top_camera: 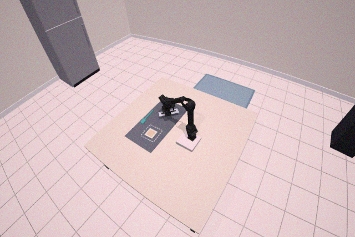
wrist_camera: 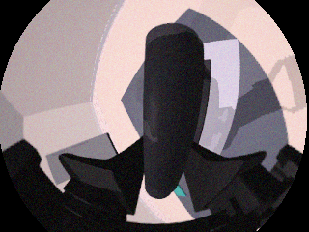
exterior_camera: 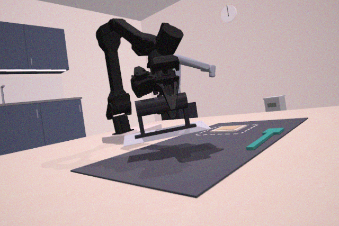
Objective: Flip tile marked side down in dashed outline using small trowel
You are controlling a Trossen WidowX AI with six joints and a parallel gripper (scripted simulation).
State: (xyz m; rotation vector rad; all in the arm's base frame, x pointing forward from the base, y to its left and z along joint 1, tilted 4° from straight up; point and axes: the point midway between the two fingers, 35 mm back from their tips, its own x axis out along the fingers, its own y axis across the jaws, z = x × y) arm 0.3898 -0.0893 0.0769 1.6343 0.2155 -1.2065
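Right now the trowel is 20 mm behind my gripper tip, 20 mm to the left of it and 10 mm below it. The rest, counted from my gripper tip: teal t-shaped tool 130 mm ahead, 180 mm to the left, 80 mm below; then dark mat 10 mm behind, 140 mm to the left, 110 mm below; then white tile 50 mm behind, 290 mm to the left, 90 mm below.
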